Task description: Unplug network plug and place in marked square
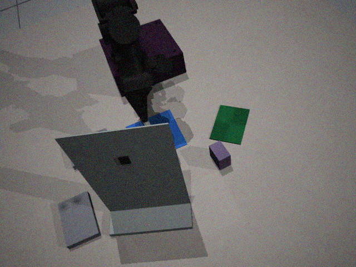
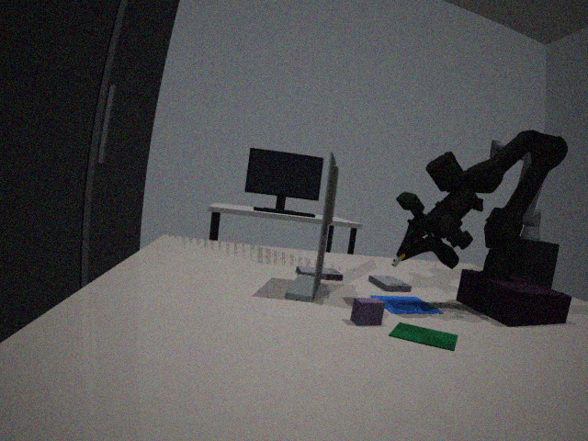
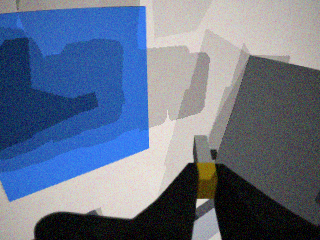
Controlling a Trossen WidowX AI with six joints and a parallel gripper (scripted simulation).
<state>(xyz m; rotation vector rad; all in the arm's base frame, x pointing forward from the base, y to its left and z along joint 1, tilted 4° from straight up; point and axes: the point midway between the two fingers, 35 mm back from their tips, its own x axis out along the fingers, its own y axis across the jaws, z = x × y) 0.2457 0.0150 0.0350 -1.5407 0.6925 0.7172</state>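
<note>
Now: the blue marked square 90 mm below my gripper tip, 30 mm behind it and 10 mm to the left of it. The rest, counted from my gripper tip: network plug (right at my gripper tip); then grey upright panel (160 mm ahead, 40 mm to the right, 30 mm above); then purple cube (140 mm to the left, 90 mm ahead, 80 mm below).
</note>
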